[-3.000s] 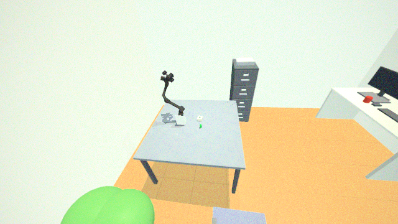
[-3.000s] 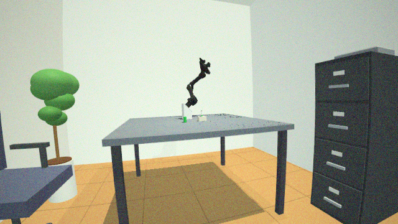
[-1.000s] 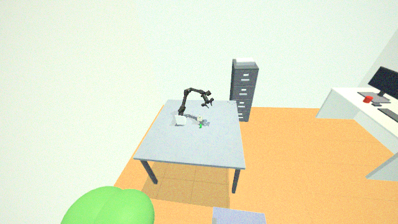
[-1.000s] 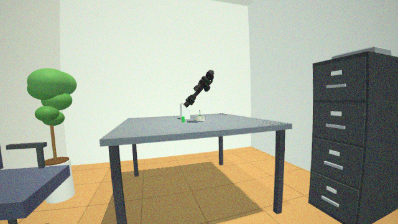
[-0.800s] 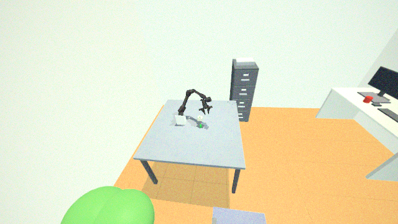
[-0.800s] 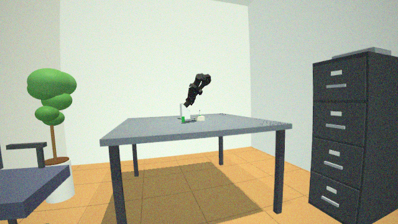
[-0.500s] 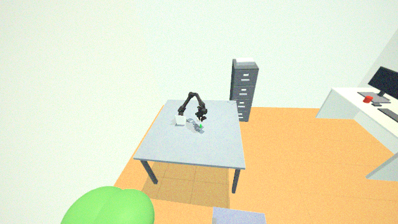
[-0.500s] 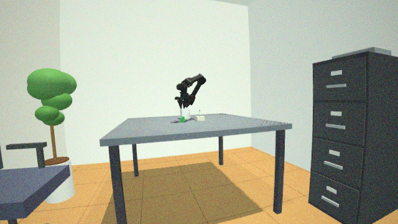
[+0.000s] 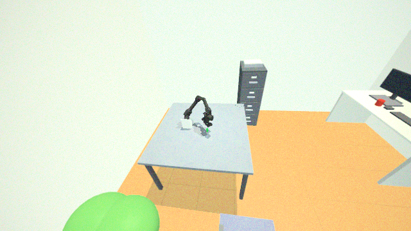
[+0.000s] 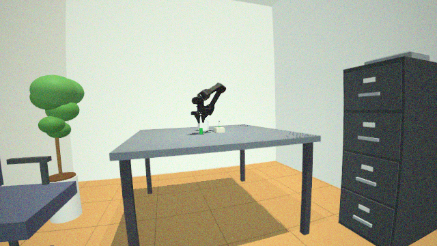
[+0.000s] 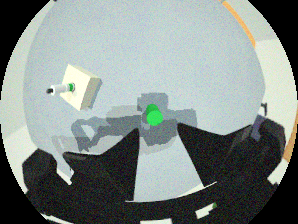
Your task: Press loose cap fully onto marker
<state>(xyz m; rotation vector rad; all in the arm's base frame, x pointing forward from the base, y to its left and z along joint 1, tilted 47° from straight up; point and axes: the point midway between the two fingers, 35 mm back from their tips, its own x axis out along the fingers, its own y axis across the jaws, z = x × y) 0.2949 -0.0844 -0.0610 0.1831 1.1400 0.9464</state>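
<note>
Now: gripper tip 60 mm above the green cap. The rest, counted from my gripper tip: holder block: 20 mm behind, 170 mm to the left, 70 mm below.
</note>
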